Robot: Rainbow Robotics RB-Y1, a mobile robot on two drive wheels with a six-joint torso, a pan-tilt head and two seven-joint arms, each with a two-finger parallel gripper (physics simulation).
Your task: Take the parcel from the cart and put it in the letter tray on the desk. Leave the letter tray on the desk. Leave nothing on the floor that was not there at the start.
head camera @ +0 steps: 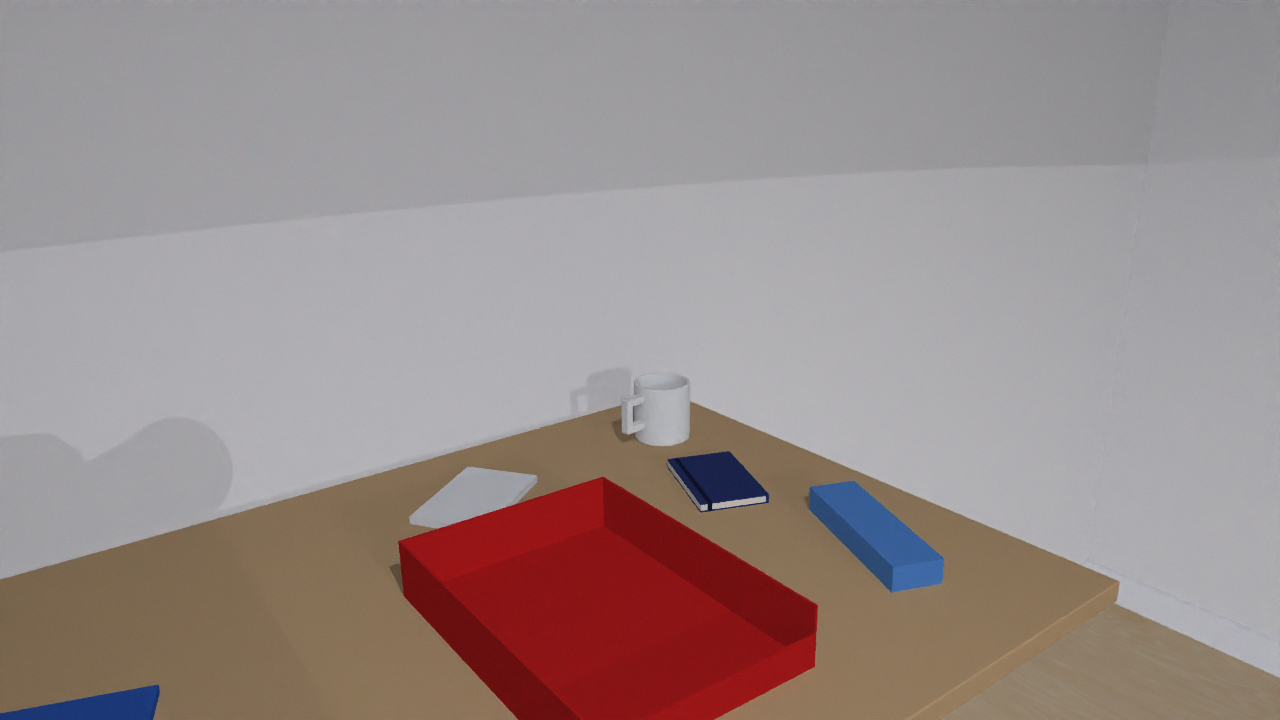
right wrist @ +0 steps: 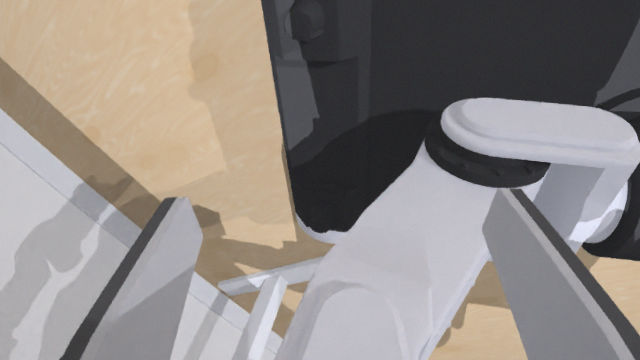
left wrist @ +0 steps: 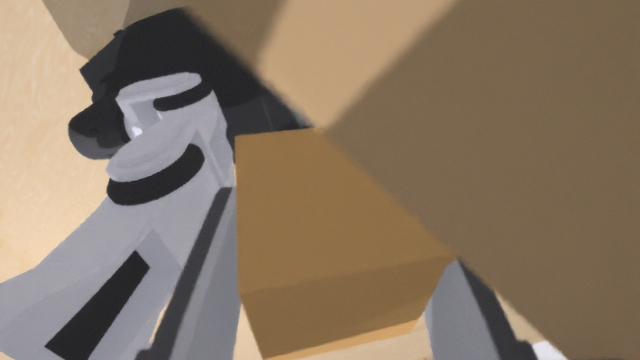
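The brown box-shaped parcel is between the fingers of my left gripper, which is shut on it. In the left wrist view the desk top lies across the right side. Its edge hides the parcel's upper right part and the tip of the right finger, so these are under or against the desk edge. The open red letter tray stands empty on the desk, its near end cut off. My right gripper is open and empty, over the floor. The cart does not show.
On the desk are a white flat item, a mug, a navy notebook, a blue box and a blue flat item. The right wrist view shows the dark robot base and a white desk foot.
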